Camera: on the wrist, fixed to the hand. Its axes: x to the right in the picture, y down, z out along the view.
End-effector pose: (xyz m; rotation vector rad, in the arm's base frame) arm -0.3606 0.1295 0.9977 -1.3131 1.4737 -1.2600
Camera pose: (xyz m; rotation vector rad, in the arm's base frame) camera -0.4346 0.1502 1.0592 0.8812 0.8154 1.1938
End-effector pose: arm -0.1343 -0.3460 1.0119 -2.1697 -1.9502 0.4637
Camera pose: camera -0.1457 -0.3393 1.1094 1.4833 -1.7082 -0.8575
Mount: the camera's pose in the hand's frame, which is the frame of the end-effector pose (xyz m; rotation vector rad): -0.0046 -0.0448 -0.0875 0.0285 -1.0127 2.9653
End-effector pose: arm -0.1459 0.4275 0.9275 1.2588 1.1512 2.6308
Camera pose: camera -0.2149 0.4051 0.8610 -1.3930 0.8350 0.2848
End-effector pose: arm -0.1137 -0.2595 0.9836 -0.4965 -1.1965 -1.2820
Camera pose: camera -0.1188 -0.3439 0.9333 -1.7143 -0.0037 1.6783
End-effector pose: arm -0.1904 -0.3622 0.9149 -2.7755 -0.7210 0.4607
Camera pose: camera -0.1822 -0.3393 1.0103 0.5120 -2.3794 -1.1660
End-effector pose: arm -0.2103 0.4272 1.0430 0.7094 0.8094 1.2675
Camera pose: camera -0.2604 0.4169 0.9589 -1.3297 1.2789 -1.3423
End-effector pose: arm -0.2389 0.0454 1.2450 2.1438 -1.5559 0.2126
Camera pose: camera -0.1857 0.1006 1.3067 1.3722 2.2178 0.0562
